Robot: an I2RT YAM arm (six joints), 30 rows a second.
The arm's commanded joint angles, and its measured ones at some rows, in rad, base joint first. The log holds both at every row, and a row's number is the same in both.
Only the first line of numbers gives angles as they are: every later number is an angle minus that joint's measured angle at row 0.
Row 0, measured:
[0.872 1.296 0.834 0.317 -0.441 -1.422]
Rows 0 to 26, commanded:
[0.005 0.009 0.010 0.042 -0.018 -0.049]
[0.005 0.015 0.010 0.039 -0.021 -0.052]
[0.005 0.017 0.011 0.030 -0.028 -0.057]
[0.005 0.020 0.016 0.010 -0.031 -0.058]
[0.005 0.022 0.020 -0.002 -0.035 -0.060]
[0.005 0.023 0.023 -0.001 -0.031 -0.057]
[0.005 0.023 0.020 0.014 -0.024 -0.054]
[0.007 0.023 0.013 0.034 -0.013 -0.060]
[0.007 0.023 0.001 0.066 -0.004 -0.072]
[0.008 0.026 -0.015 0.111 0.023 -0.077]
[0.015 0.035 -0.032 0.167 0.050 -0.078]
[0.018 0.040 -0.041 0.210 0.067 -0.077]
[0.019 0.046 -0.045 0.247 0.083 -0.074]
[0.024 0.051 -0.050 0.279 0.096 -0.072]
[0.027 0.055 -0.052 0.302 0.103 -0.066]
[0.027 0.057 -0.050 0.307 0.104 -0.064]
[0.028 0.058 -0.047 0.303 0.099 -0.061]
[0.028 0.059 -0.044 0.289 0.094 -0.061]
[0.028 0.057 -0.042 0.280 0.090 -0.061]
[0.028 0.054 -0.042 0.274 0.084 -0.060]
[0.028 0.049 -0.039 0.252 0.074 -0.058]
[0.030 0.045 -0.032 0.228 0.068 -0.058]
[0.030 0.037 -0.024 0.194 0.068 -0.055]
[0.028 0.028 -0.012 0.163 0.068 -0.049]
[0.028 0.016 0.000 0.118 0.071 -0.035]
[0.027 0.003 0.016 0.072 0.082 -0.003]
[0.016 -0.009 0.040 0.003 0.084 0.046]
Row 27, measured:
[0.023 0.053 -0.043 0.152 0.076 -0.045]
